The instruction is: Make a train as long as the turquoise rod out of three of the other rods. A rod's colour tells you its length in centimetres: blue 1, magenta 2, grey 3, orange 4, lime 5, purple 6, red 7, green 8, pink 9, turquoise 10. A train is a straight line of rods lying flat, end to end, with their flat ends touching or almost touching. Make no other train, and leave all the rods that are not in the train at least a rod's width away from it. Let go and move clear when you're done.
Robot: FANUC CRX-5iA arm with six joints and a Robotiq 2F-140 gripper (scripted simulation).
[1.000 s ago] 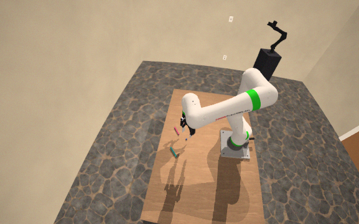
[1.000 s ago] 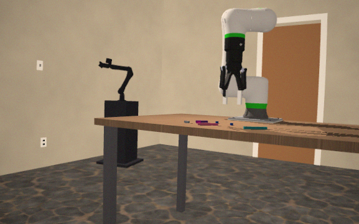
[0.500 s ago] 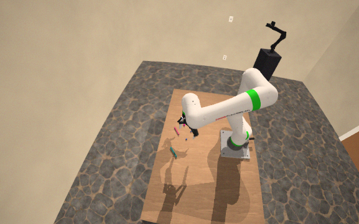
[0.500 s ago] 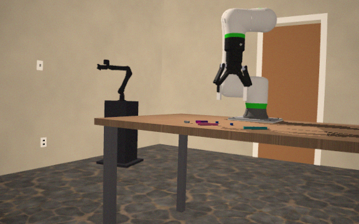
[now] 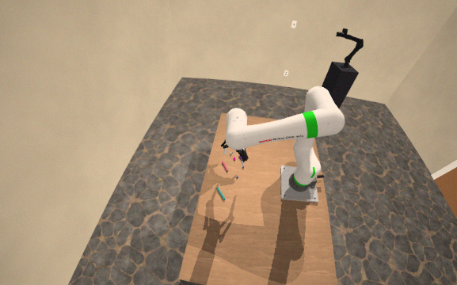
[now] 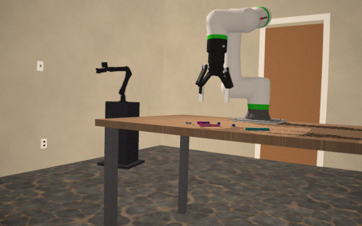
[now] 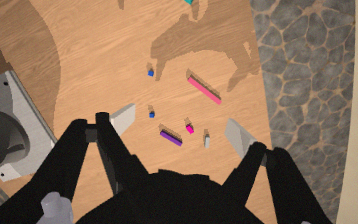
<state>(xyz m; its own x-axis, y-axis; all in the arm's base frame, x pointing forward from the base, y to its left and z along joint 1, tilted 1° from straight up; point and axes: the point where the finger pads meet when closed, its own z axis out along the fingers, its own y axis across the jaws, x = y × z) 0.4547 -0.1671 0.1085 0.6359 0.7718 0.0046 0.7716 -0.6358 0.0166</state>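
The grey rod lies 12 cm to the right of my hand, 11 cm below it and 1 cm ahead of it. From my hand the other things lie so: pink rod 11 cm below, 6 cm ahead; magenta rod 11 cm below, 7 cm to the right, 1 cm behind; purple rod 11 cm below, 7 cm behind, 6 cm to the right.
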